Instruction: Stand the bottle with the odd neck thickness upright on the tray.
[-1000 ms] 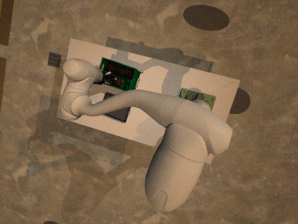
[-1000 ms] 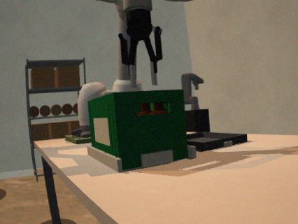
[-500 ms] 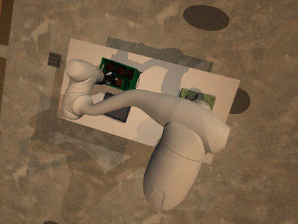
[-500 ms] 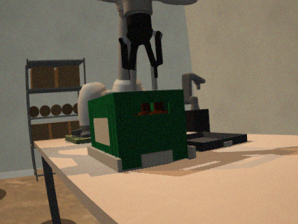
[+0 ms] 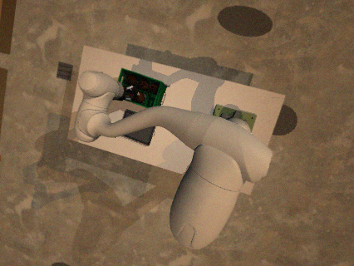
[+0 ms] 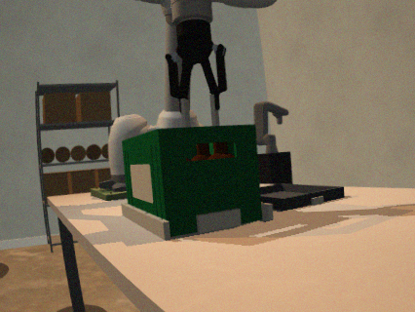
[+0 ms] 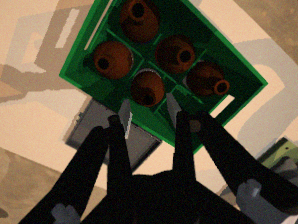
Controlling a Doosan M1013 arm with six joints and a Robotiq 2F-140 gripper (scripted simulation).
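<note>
My hand is 50 mm to the left of the green crate and 130 mm above it. The rest, counted from my hand: brown bottle: 10 mm behind, 90 mm to the right, 130 mm below; then dark tray: 20 mm behind, 220 mm to the left, 200 mm below.
</note>
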